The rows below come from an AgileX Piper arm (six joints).
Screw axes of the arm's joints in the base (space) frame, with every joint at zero. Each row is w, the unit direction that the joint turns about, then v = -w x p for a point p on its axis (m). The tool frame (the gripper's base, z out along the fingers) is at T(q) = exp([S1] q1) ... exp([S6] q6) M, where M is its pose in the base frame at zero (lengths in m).
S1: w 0 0 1 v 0 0 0
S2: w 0 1 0 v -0.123 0 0
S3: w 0 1 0 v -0.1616 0 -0.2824
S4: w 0.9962 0 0.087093 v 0 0.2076 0
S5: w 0 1 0 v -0.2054 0 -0.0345
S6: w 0.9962 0 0.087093 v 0 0.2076 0
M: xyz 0.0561 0 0.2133 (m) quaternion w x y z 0.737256 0 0.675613 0
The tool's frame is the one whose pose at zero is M.
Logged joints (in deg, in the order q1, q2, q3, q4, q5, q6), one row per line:
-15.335, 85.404, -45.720, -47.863, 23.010, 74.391
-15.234, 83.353, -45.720, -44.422, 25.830, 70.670
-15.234, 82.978, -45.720, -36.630, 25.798, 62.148
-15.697, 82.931, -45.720, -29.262, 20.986, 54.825
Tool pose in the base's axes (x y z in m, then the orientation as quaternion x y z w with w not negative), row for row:
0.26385, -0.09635, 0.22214, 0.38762, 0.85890, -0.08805, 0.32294
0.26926, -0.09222, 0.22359, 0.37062, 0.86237, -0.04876, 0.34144
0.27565, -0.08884, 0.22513, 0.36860, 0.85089, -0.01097, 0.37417
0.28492, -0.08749, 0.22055, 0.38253, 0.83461, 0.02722, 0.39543
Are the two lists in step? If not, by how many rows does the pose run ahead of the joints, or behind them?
The pose runs 2 rows ahead of the joints: the pose in row i belongs to the joints in row i + 2.
